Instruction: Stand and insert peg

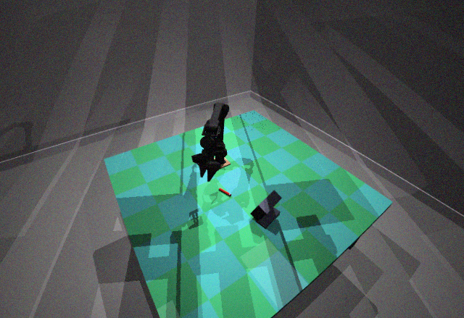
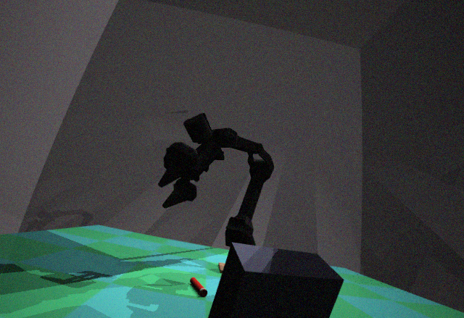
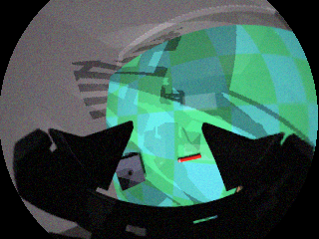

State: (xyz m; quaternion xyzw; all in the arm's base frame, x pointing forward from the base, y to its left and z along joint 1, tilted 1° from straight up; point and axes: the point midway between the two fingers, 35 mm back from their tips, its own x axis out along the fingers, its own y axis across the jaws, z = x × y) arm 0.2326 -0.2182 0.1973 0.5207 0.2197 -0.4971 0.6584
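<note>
Right now my gripper tip is 17 cm above the red peg, 13 cm to the right of it and 1 cm short of it. The rest, counted from my gripper tip: sloped panel: 23 cm ahead, 21 cm to the left, 11 cm below.
</note>
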